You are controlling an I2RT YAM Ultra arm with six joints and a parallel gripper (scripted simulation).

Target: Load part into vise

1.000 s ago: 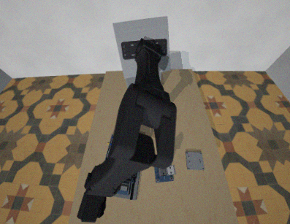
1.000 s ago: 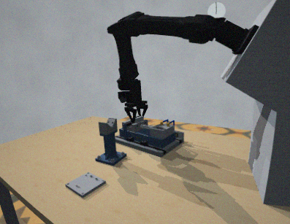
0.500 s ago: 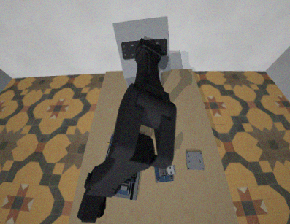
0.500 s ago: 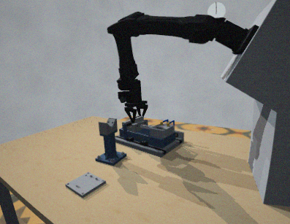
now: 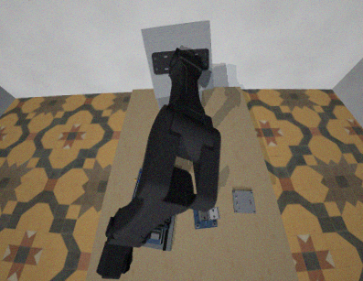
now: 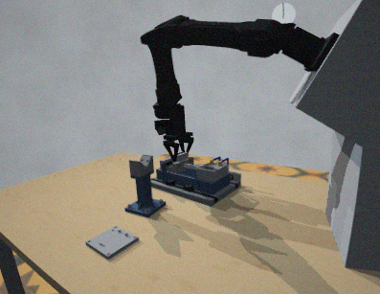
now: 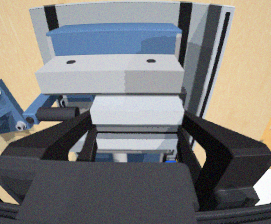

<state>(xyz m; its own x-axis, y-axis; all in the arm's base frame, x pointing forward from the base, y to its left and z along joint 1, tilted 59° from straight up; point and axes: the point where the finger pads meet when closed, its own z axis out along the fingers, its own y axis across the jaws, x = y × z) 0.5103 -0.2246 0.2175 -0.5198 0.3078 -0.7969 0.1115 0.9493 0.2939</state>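
The part is 1 cm above my hand. Round my hand: fixed jaw (3 cm ahead, 2 cm below, 1 cm to the left); moving jaw (3 cm to the left, 3 cm behind, 2 cm below); work stop (6 cm to the left, 1 cm below, 1 cm ahead).
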